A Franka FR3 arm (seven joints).
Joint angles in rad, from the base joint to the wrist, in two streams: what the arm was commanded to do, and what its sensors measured. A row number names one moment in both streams.
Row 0, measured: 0.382, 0.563, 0.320, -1.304, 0.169, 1.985, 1.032
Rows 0 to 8, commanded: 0.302, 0.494, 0.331, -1.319, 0.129, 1.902, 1.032; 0.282, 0.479, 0.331, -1.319, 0.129, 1.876, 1.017; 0.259, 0.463, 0.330, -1.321, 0.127, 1.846, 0.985; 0.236, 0.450, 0.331, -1.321, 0.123, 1.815, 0.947; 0.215, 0.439, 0.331, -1.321, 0.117, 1.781, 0.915; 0.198, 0.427, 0.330, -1.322, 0.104, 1.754, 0.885; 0.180, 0.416, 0.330, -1.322, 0.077, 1.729, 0.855; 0.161, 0.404, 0.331, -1.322, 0.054, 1.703, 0.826; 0.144, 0.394, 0.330, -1.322, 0.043, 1.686, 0.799
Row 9, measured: 0.198, 0.435, 0.316, -1.303, 0.093, 1.741, 0.885
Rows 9 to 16, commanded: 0.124, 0.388, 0.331, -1.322, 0.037, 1.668, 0.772; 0.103, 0.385, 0.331, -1.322, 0.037, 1.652, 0.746; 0.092, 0.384, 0.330, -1.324, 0.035, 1.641, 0.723; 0.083, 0.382, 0.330, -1.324, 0.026, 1.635, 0.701; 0.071, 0.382, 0.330, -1.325, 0.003, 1.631, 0.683; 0.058, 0.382, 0.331, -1.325, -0.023, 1.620, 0.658; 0.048, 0.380, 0.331, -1.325, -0.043, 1.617, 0.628; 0.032, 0.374, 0.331, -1.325, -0.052, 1.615, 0.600
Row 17, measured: 0.076, 0.398, 0.316, -1.306, -0.009, 1.631, 0.681
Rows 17 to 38, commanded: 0.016, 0.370, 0.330, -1.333, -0.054, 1.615, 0.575; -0.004, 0.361, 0.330, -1.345, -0.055, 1.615, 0.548; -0.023, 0.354, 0.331, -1.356, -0.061, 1.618, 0.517; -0.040, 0.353, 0.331, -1.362, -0.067, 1.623, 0.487; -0.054, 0.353, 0.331, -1.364, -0.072, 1.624, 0.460; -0.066, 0.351, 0.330, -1.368, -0.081, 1.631, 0.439; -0.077, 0.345, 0.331, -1.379, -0.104, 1.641, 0.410; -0.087, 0.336, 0.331, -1.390, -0.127, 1.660, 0.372; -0.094, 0.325, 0.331, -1.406, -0.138, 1.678, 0.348; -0.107, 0.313, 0.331, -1.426, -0.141, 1.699, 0.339; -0.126, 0.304, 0.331, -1.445, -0.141, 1.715, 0.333; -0.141, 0.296, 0.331, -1.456, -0.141, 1.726, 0.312; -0.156, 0.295, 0.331, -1.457, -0.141, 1.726, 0.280; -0.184, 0.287, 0.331, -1.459, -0.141, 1.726, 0.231; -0.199, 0.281, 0.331, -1.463, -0.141, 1.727, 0.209; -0.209, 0.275, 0.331, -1.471, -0.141, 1.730, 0.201; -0.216, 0.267, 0.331, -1.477, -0.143, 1.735, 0.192; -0.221, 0.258, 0.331, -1.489, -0.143, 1.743, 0.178; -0.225, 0.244, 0.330, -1.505, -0.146, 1.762, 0.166; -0.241, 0.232, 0.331, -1.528, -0.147, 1.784, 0.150; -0.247, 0.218, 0.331, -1.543, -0.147, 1.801, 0.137; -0.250, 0.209, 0.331, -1.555, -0.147, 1.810, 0.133
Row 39, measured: -0.215, 0.280, 0.316, -1.455, -0.131, 1.746, 0.180
